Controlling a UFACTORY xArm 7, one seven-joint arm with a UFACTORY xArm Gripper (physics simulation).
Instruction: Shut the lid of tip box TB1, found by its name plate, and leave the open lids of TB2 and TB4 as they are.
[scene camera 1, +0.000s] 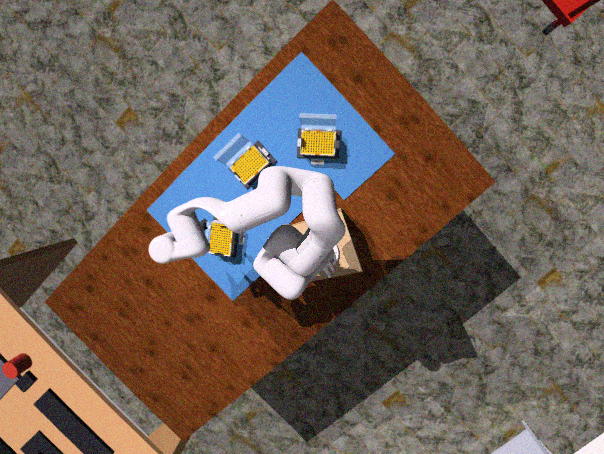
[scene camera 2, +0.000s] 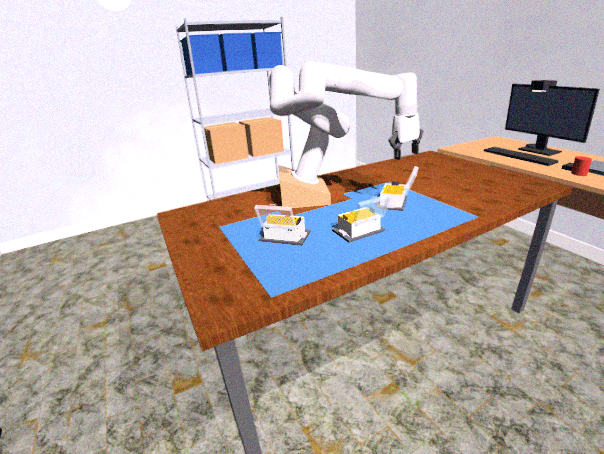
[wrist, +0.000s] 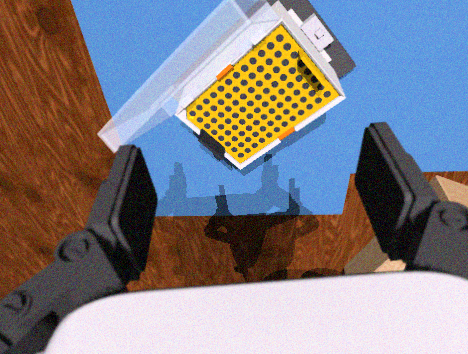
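Seen in the pictures: gripper, between the fingertips: (scene camera 2: 406, 156) (wrist: 253, 162); arm's base, origin of its link: (scene camera 2: 304, 178).
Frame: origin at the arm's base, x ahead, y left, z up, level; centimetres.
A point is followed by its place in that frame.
Note:
A white tip box with yellow rack (scene camera 1: 221, 239) @(x 22.4, y 31.2, z -2.8 cm) (scene camera 2: 393, 195) @(x 27.6, y 28.3, z -2.1 cm) (wrist: 265, 95) @(x 23.5, y 30.8, z -2.7 cm) stands near the mat end by the computer desk. Its clear lid (scene camera 2: 412, 180) @(x 32.1, y 33.5, z 3.9 cm) (wrist: 175, 75) @(x 28.5, y 36.8, z 5.9 cm) is raised; the arm hides it in scene camera 1. A small plate (wrist: 317, 33) @(x 28.1, y 27.0, z -6.6 cm) on its side is unreadable. The middle tip box (scene camera 1: 251, 165) (scene camera 2: 359, 223) @(x 47.2, y 4.0, z -1.9 cm) and the far tip box (scene camera 1: 319, 142) (scene camera 2: 284, 228) @(x 40.5, y -19.4, z -2.0 cm) have open lids. I cannot tell which box is TB1, TB2 or TB4. My gripper (scene camera 2: 406, 153) @(x 28.6, y 32.5, z 12.5 cm) (wrist: 253, 162) @(x 28.6, y 32.5, z 12.5 cm) is open and empty, above and beside the first box, apart from its lid.
A blue mat (scene camera 1: 295, 90) @(x 54.7, y -20.7, z -8.5 cm) (scene camera 2: 285, 272) @(x 55.7, y -23.4, z -8.5 cm) lies on the brown table (scene camera 1: 150, 340) @(x 1.3, y 85.2, z -8.7 cm) (scene camera 2: 195, 260) @(x 38.1, y -49.1, z -8.8 cm). The arm base stands on a wooden block (scene camera 1: 350, 257) @(x -6.2, y -7.7, z 3.5 cm) (scene camera 2: 305, 195) @(x 11.2, y -3.3, z -3.5 cm). The computer desk (scene camera 1: 65, 380) (scene camera 2: 470, 146) and a shelf rack (scene camera 2: 196, 100) stand beyond the table.

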